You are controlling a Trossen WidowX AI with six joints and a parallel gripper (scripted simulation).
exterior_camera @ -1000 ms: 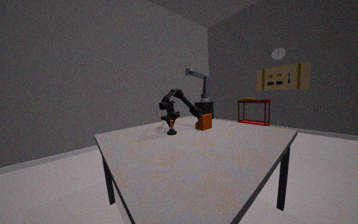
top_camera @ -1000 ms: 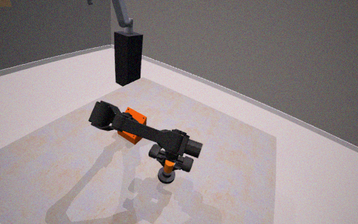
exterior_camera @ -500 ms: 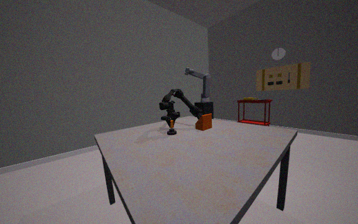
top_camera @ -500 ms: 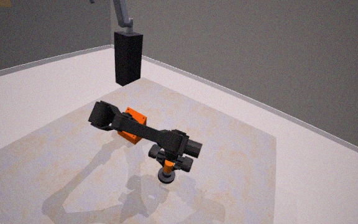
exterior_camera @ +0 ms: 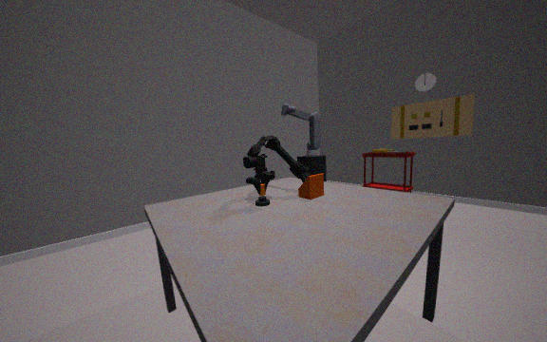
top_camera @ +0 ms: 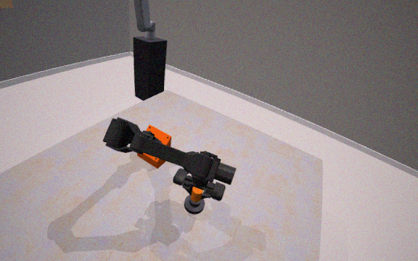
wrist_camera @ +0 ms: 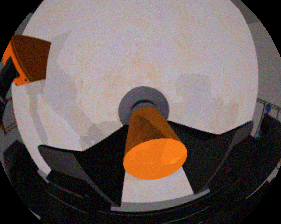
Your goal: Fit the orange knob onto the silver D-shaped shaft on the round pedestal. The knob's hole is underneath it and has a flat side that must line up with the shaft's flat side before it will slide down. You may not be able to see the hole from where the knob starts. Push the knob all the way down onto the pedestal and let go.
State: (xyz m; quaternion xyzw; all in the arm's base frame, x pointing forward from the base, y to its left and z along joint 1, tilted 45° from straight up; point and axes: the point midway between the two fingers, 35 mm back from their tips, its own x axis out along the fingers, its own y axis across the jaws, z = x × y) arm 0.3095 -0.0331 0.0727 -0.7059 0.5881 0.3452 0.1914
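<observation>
The round dark pedestal is 40 mm below my gripper tip. Round my gripper tip: orange knob: 30 mm above.
</observation>
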